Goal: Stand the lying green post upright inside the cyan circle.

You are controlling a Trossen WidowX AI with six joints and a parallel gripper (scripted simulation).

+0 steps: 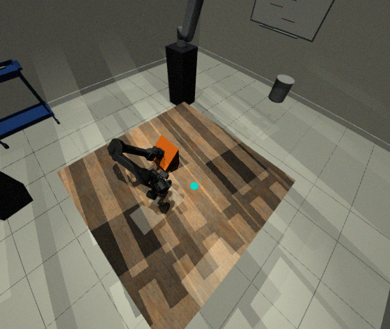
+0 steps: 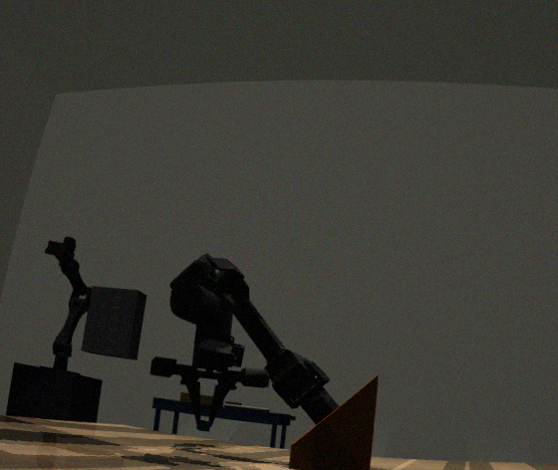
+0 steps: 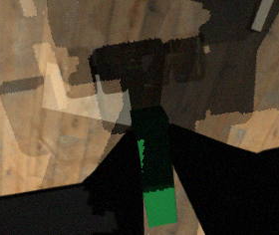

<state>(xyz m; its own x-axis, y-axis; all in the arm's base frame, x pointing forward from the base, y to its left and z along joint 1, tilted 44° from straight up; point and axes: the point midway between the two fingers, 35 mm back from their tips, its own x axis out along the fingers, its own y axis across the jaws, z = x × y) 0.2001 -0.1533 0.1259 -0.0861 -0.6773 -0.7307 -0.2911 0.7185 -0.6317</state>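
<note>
The cyan circle lies 14 cm ahead of my gripper tip, 20 cm to the left of it and 6 cm below it. Round my gripper tip: green post 2 cm behind, 1 cm to the right.
</note>
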